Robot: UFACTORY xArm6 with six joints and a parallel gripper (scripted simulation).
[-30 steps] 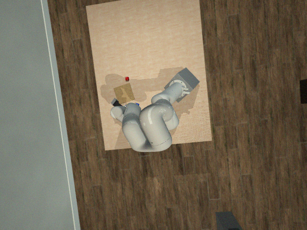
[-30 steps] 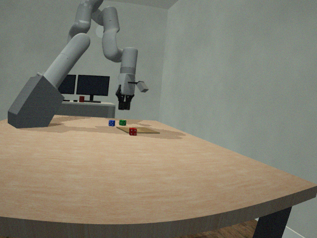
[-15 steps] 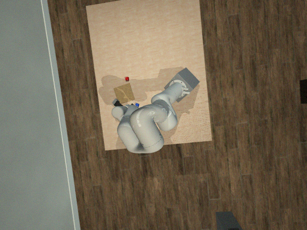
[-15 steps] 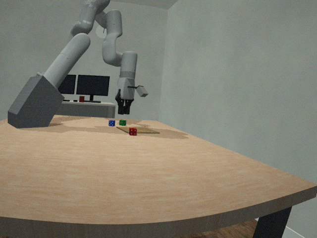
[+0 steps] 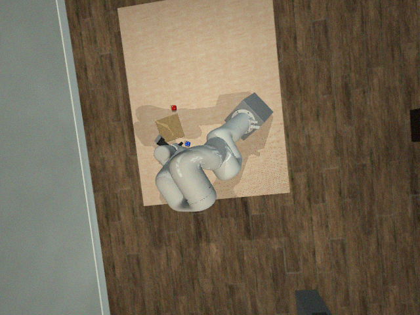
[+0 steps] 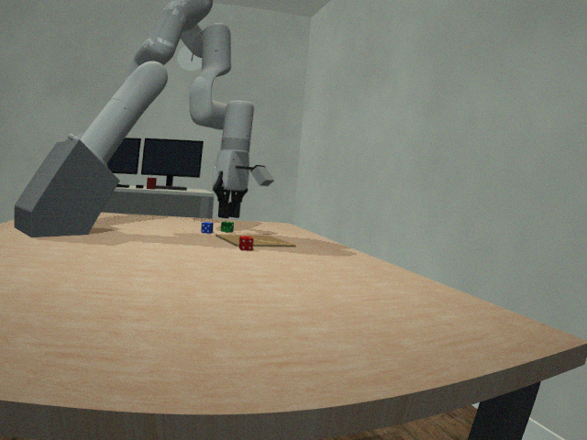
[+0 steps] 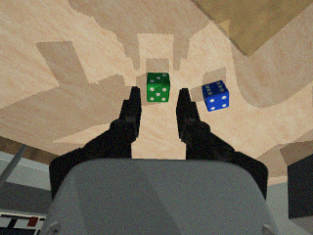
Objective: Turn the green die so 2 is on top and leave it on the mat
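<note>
Right now my hand is 40 mm above the green die. The rest, counted from my hand: tan mat: 80 mm ahead, 130 mm to the right, 50 mm below; blue die: 50 mm behind, 50 mm to the right, 40 mm below; red die: 70 mm ahead, 250 mm to the right, 40 mm below.
</note>
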